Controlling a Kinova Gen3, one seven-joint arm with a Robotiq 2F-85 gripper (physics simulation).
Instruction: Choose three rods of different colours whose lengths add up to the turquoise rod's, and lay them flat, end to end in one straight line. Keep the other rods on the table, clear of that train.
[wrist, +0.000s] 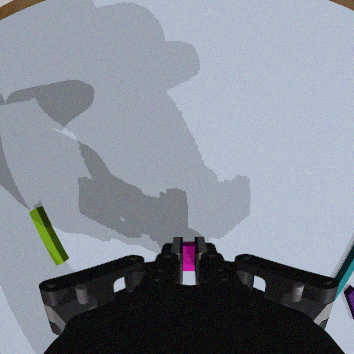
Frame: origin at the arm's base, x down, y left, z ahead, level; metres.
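Where they show: gripper, fingertip midpoint: (188, 248).
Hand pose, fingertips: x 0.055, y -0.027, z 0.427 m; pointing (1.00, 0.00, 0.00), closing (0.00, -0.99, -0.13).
Observation:
After its pixels a point has its place.
My gripper (188, 248) {y -0.027, x 0.055, z 0.427 m} is shut on a short magenta rod (188, 257) {y -0.026, x 0.047, z 0.423 m}, at the bottom centre of the wrist view. The rod's near end lies between the fingertips and part of its top shows. A yellow-green rod (48, 236) {y 0.084, x 0.047, z 0.448 m} lies flat on the table at the left, apart from the gripper. A turquoise rod (345, 274) {y -0.168, x 0.047, z 0.370 m} shows in part at the right edge, partly behind the right finger linkage. A piece of a purple rod (351, 300) {y -0.184, x 0.047, z 0.332 m} shows at the lower right edge, close to the turquoise one.
The pale table top (290, 125) {y -0.120, x 0.057, z 0.508 m} has a curved edge, with brown floor (12, 9) beyond it in the top corners. Grey shadows of the arm and gripper fall over the left and middle of the table.

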